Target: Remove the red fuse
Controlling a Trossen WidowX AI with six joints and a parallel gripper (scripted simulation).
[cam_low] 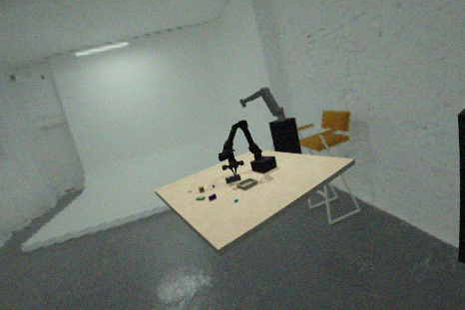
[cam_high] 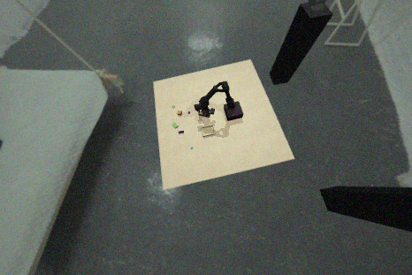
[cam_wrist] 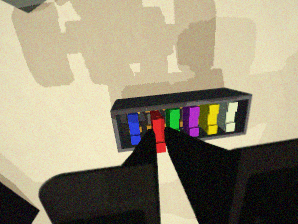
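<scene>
My gripper tip is now 10 mm short of the tray, 190 mm to the right of it and 50 mm above it. The rest, counted from my gripper tip: orange cube (300 mm ahead, 80 mm to the right, 30 mm below); then teal piece (210 mm ahead, 340 mm to the left, 50 mm below).
</scene>
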